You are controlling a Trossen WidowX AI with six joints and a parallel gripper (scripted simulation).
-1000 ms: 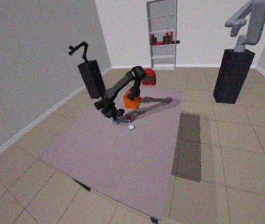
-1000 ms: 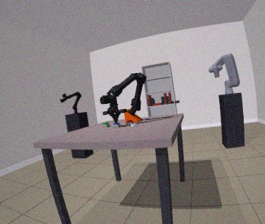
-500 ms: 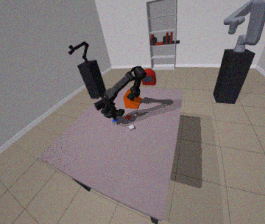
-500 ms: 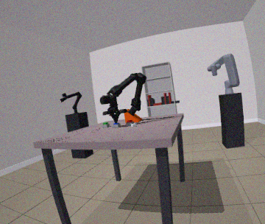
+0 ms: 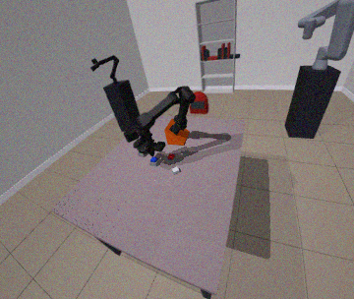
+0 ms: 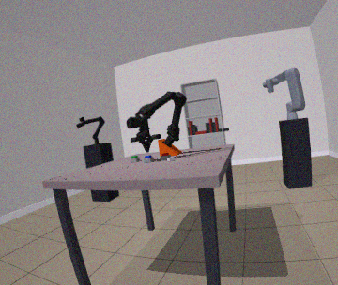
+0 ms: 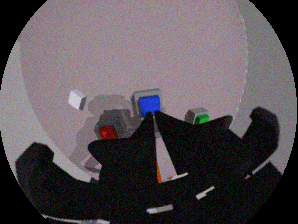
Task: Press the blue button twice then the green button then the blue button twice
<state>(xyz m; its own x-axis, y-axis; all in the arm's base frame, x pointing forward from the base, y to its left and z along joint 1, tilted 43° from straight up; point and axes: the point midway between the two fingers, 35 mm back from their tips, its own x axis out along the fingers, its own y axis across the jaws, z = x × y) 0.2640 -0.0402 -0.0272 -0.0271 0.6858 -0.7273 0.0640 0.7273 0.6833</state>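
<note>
Now: the blue button 30 mm below my gripper tip. Also, from my gripper tip: red button 100 mm to the left, 40 mm behind, 30 mm below; white block 150 mm to the left, 50 mm below, 40 mm ahead.
</note>
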